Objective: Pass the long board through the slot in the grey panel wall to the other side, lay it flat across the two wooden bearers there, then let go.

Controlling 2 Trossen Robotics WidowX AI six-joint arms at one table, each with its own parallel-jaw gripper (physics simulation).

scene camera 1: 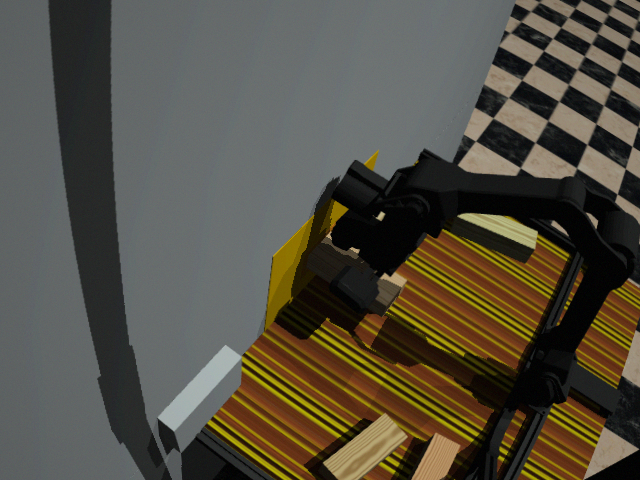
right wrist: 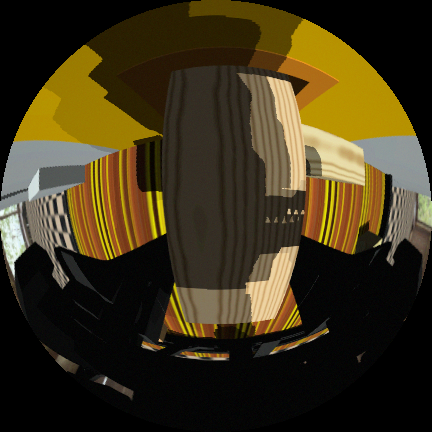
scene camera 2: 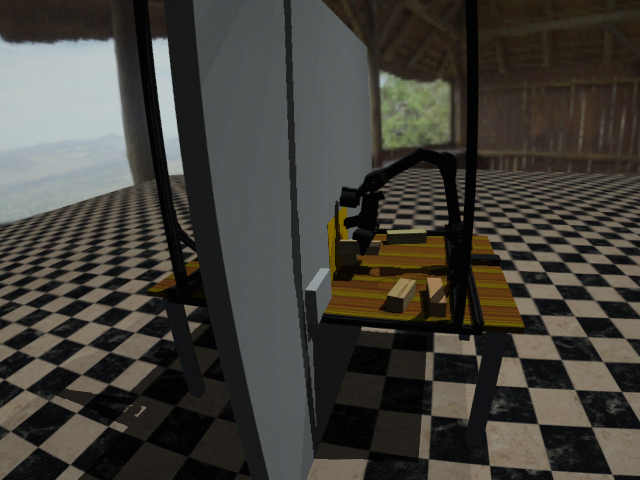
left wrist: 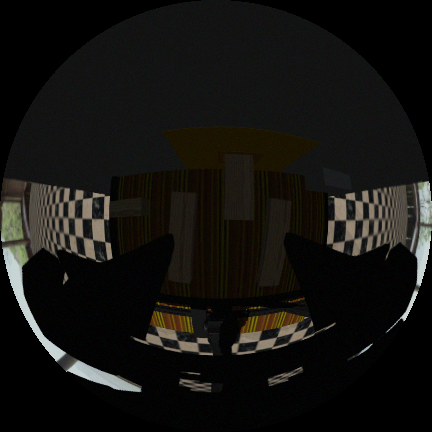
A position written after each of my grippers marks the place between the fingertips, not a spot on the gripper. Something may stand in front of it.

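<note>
My left gripper (left wrist: 230, 239) is open and it's holding nothing. You'd also see my right gripper (scene camera 1: 363, 286), which shows in the right wrist view (right wrist: 230, 232) and in scene camera 2 (scene camera 2: 364, 252) too. Then there's a slot (right wrist: 149, 79), plus a grey block (right wrist: 47, 180).
</note>
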